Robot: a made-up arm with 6 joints.
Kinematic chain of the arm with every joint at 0, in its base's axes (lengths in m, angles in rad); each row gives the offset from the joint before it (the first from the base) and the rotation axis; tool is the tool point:
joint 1: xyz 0 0 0.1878 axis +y
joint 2: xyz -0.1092 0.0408 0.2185 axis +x
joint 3: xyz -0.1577 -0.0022 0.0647 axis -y
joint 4: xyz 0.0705 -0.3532 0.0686 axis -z
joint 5: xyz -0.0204 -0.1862 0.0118 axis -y
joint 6: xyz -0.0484 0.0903 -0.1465 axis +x
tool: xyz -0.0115 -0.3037 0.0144
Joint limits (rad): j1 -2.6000..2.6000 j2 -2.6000..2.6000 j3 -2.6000..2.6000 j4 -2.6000..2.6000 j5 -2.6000..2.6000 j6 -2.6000..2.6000
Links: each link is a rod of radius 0.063 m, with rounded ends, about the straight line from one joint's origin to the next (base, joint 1, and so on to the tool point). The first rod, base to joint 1, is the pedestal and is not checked.
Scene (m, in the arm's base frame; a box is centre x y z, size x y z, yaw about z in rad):
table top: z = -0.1
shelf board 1: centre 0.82 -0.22 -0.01 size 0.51 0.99 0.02 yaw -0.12
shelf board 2: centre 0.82 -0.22 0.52 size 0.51 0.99 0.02 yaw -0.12
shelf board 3: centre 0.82 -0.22 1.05 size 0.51 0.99 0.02 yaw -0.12
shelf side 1: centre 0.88 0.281 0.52 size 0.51 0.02 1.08 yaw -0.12
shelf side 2: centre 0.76 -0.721 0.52 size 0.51 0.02 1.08 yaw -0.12
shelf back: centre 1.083 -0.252 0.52 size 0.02 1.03 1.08 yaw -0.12
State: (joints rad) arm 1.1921 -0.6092 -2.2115 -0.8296 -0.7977 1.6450
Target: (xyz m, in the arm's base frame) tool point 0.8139 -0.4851 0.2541
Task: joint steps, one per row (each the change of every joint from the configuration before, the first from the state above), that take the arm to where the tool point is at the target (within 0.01 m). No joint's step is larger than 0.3 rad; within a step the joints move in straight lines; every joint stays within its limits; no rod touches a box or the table.
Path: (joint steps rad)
1: -0.1475 0.2767 -0.0971 0.1564 -0.0971 0.1125
2: -0.1474 0.2767 -0.0972 0.1564 -0.0970 0.1124
3: -0.1475 0.2767 -0.0971 0.1564 -0.0971 0.1125
4: -0.1475 0.2766 -0.0971 0.1564 -0.0970 0.1124
5: 0.2035 -0.1116 0.0000 -0.0725 -0.0570 0.0591
6: 0.2034 -0.1116 0.0000 -0.0726 -0.0569 0.0591
7: 0.2035 -0.1117 0.0000 -0.0725 -0.0570 0.0591
8: 0.1747 -0.2223 0.0925 -0.1220 0.0898 -0.2142
9: 0.1747 -0.2224 0.0924 -0.1220 0.0897 -0.2141
10: 0.1747 -0.2224 0.0925 -0.1220 0.0898 -0.2141

